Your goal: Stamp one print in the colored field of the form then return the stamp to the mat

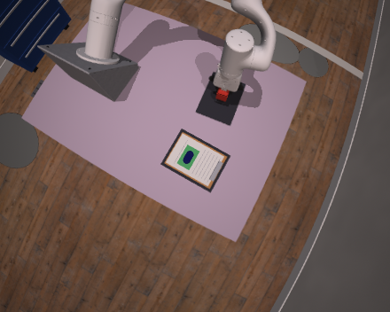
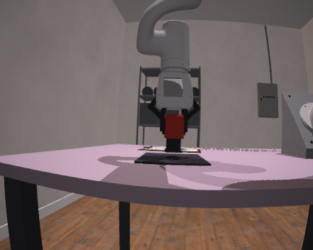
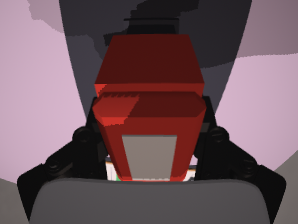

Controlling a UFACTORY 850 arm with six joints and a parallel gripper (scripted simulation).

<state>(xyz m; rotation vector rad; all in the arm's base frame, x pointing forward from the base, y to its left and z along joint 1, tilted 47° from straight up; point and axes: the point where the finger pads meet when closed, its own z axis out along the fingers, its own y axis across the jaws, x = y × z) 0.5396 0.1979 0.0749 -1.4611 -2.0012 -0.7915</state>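
Now: hand 8 cm above the dark mat. From my hand the other things lie so: red stamp (2 cm below); then form (31 cm to the right, 8 cm below, 8 cm ahead).
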